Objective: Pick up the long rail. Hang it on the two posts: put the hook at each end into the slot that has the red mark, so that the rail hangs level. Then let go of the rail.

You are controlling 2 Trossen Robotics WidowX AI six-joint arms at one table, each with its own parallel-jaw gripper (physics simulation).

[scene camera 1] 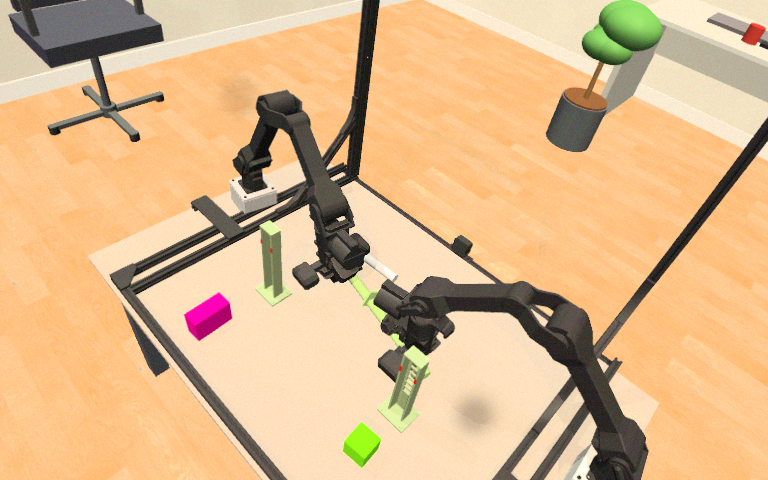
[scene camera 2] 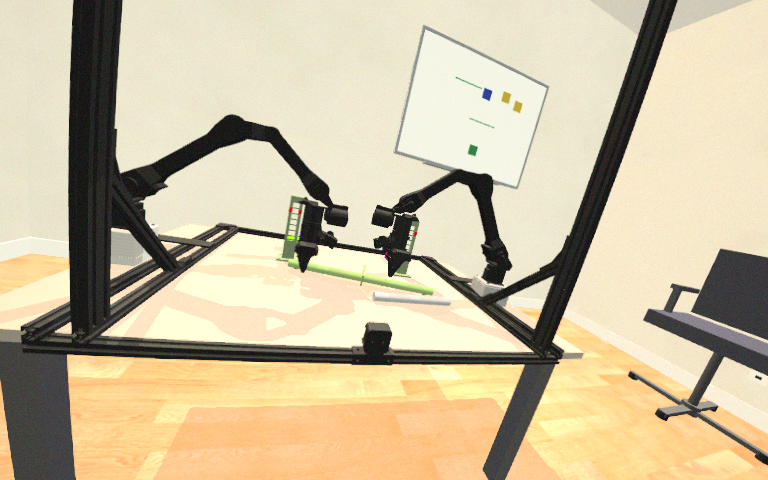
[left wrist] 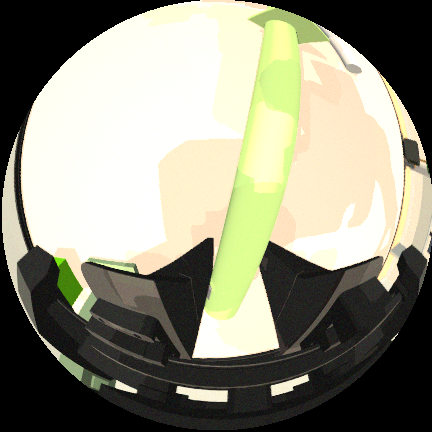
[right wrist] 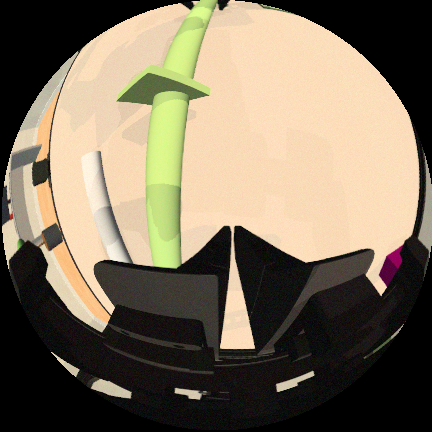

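Seen in the pictures: left gripper, fingertip midpoint: [scene camera 2: 302, 271] [left wrist: 235, 243]; right gripper, fingertip midpoint: [scene camera 1: 334, 281] [scene camera 2: 389, 276] [right wrist: 231, 231]; left arm's base, origin of the base link: [scene camera 1: 607, 476] [scene camera 2: 123, 225]; right arm's base, origin of the base link: [scene camera 1: 252, 184] [scene camera 2: 492, 281].
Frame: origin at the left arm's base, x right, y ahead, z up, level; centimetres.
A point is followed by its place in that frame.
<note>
The long green rail [scene camera 1: 361, 290] {x 1.4, y 64.3, z -4.7 cm} [scene camera 2: 396, 281] {x 4.5, y 71.2, z -4.5 cm} [left wrist: 270, 150] {x -2.3, y 48.9, z -4.5 cm} [right wrist: 167, 150] {x 1.7, y 65.3, z -4.7 cm} lies low at the table, with a square plate [right wrist: 162, 85] {x 1.0, y 61.4, z -3.6 cm} at its middle. My left gripper [scene camera 2: 303, 269] {x -3.3, y 43.2, z -7.5 cm} [left wrist: 235, 243] {x -3.3, y 43.2, z -7.5 cm} is shut on the rail near one end; a grey bit of hook shows beside a finger. My right gripper [scene camera 2: 391, 273] {x -1.1, y 71.0, z -5.3 cm} [right wrist: 231, 231] {x -1.1, y 71.0, z -5.3 cm} is shut and empty, its fingertips together beside the rail, whose near end is hidden behind a finger. Two green slotted posts stand apart: the left one in scene camera 1 [scene camera 1: 272, 266] {x -14.3, y 78.3, z 4.0 cm} and the right one [scene camera 1: 399, 396] {x -13.5, y 39.4, z -4.0 cm}. Both carry red marks.
A white rod [scene camera 1: 380, 267] {x 11.3, y 66.7, z -5.7 cm} [scene camera 2: 411, 298] {x 12.9, y 73.2, z -6.0 cm} [right wrist: 104, 215] {x 10.9, y 68.8, z -6.1 cm} lies beside the rail. A magenta block [scene camera 1: 208, 316] {x -30.4, y 80.4, z -2.0 cm} [right wrist: 391, 266] {x -24.9, y 81.0, z -5.5 cm} lies near the left post in scene camera 1, and a bright green cube [scene camera 1: 361, 444] {x -26.6, y 37.9, z -2.9 cm} [left wrist: 68, 282] {x -23.3, y 38.3, z -6.2 cm} near the right post. Dark frame bars edge the table.
</note>
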